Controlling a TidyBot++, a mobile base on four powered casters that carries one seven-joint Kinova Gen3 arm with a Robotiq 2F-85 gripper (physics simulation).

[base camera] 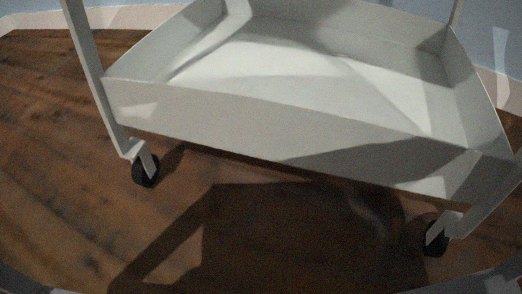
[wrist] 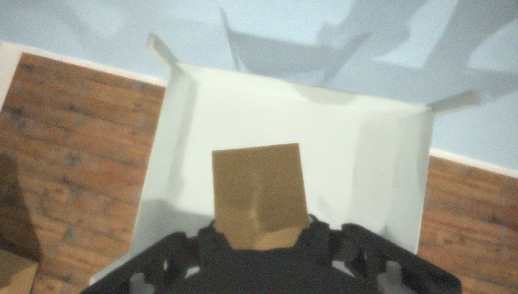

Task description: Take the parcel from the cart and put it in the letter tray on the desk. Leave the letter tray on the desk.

Observation:
The pictures show: my gripper, a tan cardboard parcel and a white cart.

